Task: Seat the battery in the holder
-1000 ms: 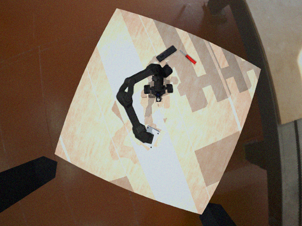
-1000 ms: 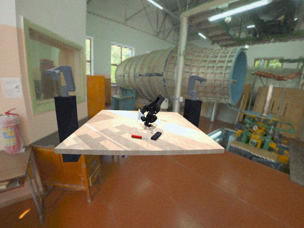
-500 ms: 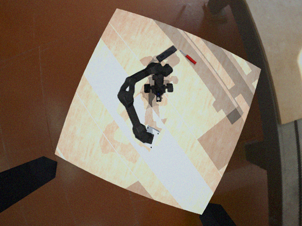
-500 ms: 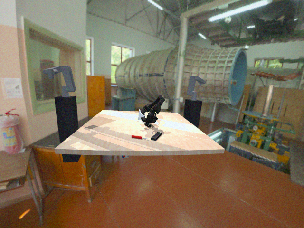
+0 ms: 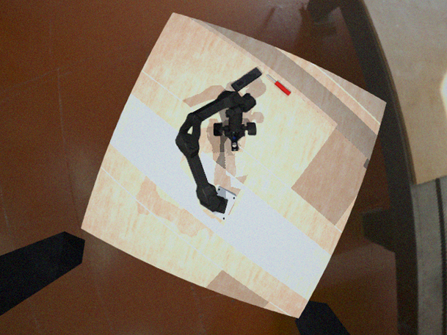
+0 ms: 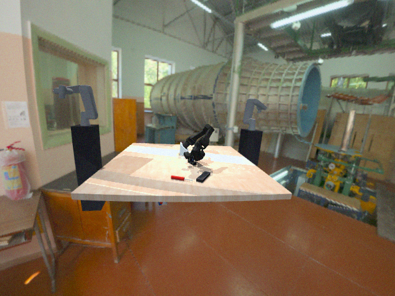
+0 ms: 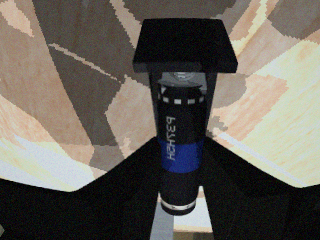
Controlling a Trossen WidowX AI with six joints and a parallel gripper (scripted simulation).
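My gripper tip is 1 cm below the battery. Round my gripper tip: red-handled screwdriver 34 cm ahead, 13 cm to the right, 1 cm below.
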